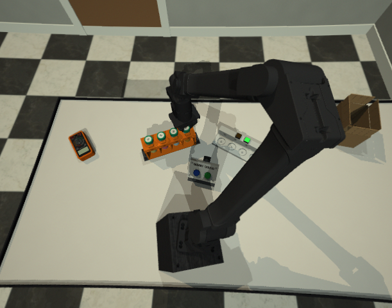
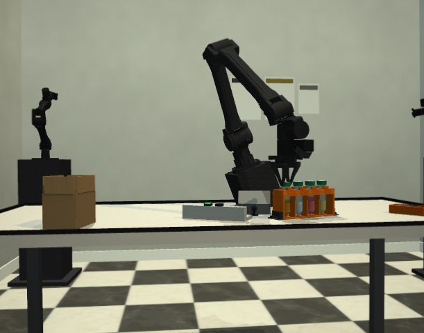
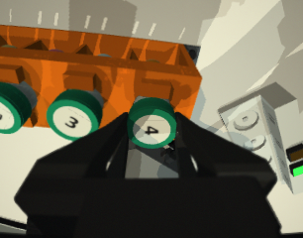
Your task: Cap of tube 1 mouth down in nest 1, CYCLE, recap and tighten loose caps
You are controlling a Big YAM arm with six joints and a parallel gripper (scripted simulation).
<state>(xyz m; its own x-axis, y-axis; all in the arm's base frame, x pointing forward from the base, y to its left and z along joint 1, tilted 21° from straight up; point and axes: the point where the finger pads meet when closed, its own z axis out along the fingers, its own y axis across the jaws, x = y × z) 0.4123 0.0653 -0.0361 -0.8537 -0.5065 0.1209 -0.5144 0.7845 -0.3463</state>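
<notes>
Now: the green key 180 mm behind my hand, 100 mm to the right of it and 50 mm below it. From my hand the other things lie so: key housing 160 mm behind, 80 mm to the right, 60 mm below; then blue key 170 mm behind, 60 mm to the right, 50 mm below; then cap 140 mm to the left, 60 mm behind.
</notes>
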